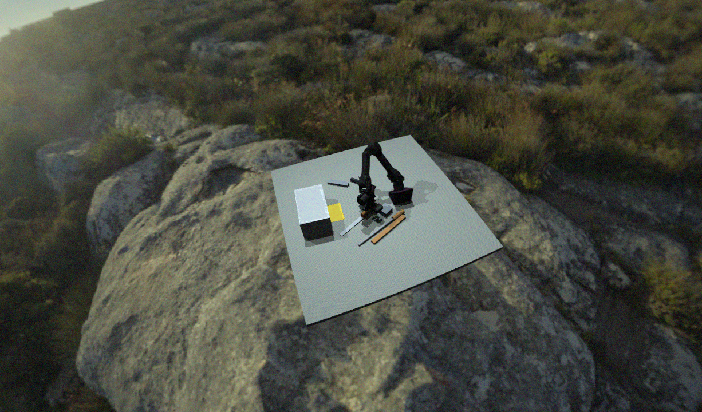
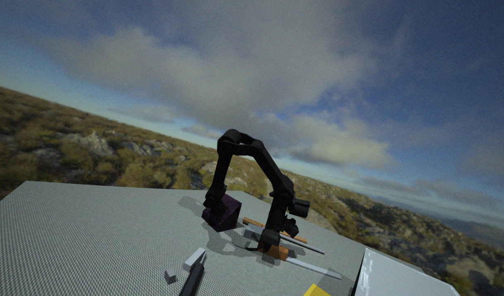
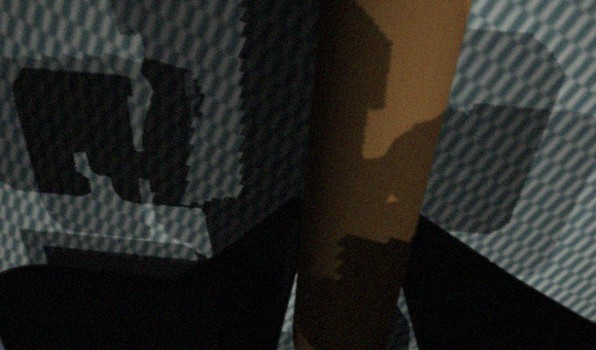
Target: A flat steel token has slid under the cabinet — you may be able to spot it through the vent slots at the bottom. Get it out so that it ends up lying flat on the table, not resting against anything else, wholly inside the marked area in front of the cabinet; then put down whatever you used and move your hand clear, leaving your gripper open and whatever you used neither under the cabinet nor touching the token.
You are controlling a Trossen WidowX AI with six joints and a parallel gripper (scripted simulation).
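The grey block lies 10 cm behind my gripper tip, 5 cm to the left of it and 1 cm above it. From my gripper tip the other things lie so: grey bar 25 cm to the right, 10 cm behind; then small grey cube 33 cm to the right, 8 cm behind; then wooden stick 19 cm to the left, 5 cm behind.
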